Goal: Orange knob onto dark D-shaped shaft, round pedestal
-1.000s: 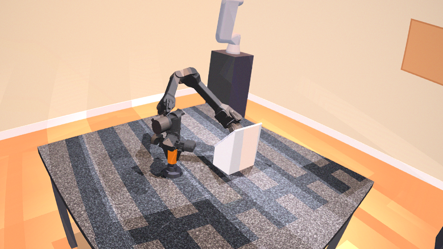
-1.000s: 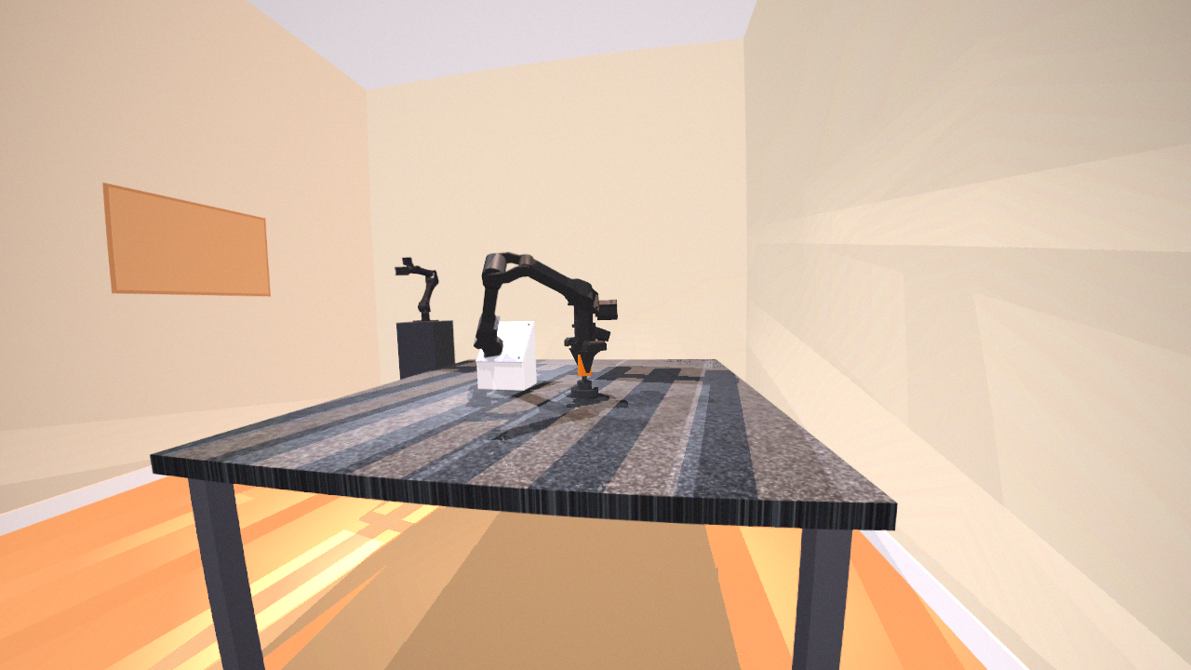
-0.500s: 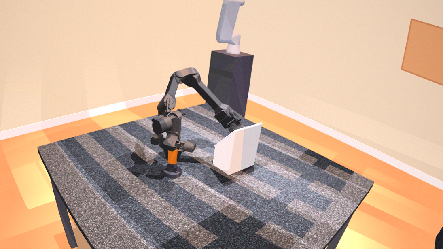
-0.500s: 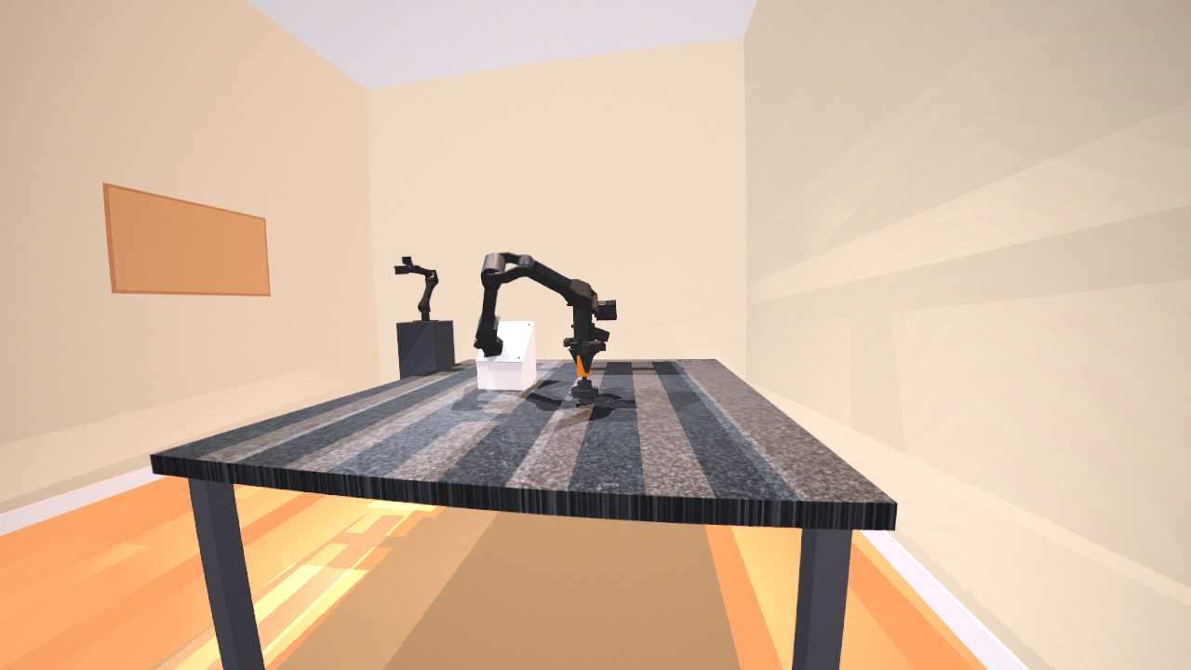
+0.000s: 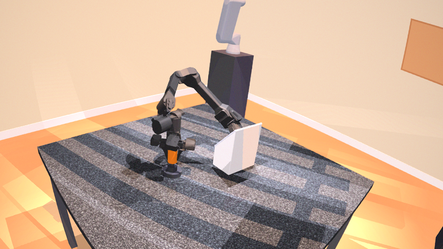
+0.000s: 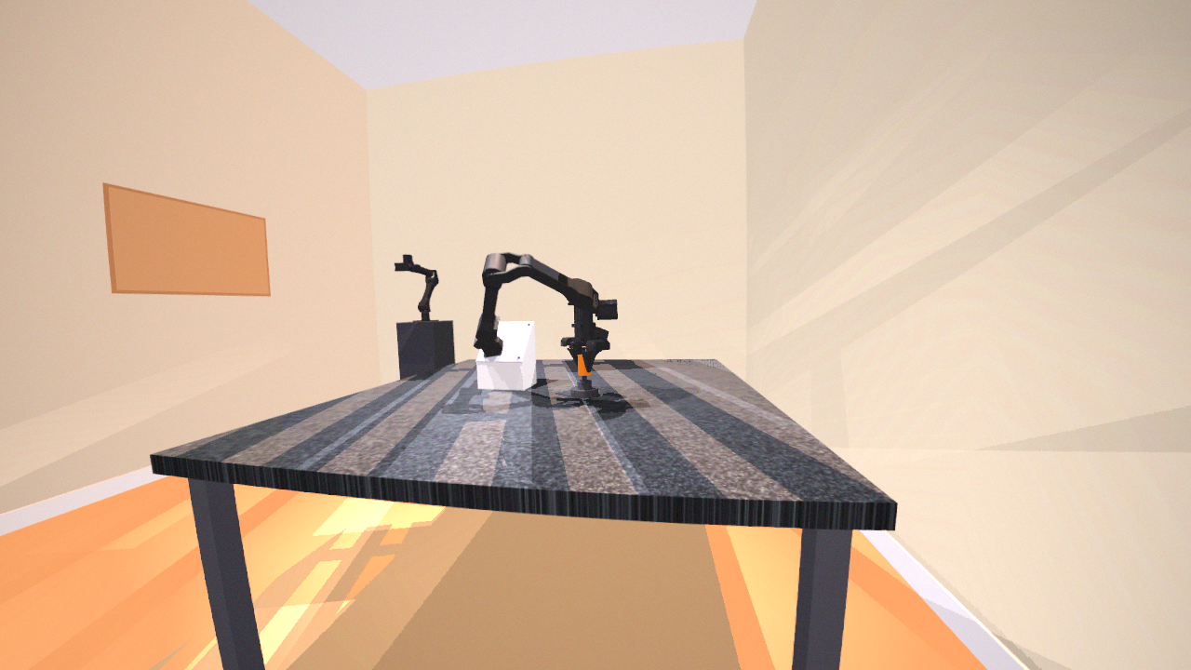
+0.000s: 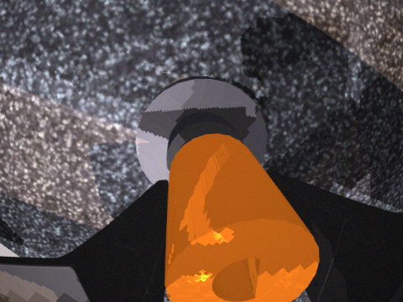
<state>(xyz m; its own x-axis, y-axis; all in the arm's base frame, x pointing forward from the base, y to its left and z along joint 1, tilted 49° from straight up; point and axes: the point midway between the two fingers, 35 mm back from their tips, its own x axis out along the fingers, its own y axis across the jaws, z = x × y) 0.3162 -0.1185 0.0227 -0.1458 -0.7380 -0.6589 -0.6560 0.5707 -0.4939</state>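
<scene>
The orange knob is 2 cm above my gripper tip. The rest, counted from my gripper tip: round pedestal 4 cm below.
</scene>
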